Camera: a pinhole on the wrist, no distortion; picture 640 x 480 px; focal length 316.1 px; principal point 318.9 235.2 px. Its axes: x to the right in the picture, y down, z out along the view. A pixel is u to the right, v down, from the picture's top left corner.
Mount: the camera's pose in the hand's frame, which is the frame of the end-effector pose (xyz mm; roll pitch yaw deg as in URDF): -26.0 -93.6 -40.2 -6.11 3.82 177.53
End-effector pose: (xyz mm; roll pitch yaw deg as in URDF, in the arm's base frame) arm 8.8 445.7 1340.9 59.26 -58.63 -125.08
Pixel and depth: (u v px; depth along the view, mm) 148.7 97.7 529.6
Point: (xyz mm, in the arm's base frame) -241.6 819.0 1707.7
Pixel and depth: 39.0 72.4 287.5
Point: -169.7 595.4 1602.2
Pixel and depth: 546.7 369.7 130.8
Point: -120.0 518.9 1178.6
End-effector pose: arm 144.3 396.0 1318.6 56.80 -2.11 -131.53
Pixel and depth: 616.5 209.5 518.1
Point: 197.4 1088.2 1471.8
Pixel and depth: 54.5 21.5 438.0
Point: -282.9 366.6 1693.4
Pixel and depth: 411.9 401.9 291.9
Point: -21.3 721.5 1209.6
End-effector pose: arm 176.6 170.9 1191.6 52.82 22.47 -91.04
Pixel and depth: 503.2 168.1 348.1
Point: -87.4 352.3 1419.6
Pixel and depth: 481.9 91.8 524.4
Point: -148.2 333.3 1661.4
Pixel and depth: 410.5 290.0 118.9
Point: 44.3 258.6 1167.1
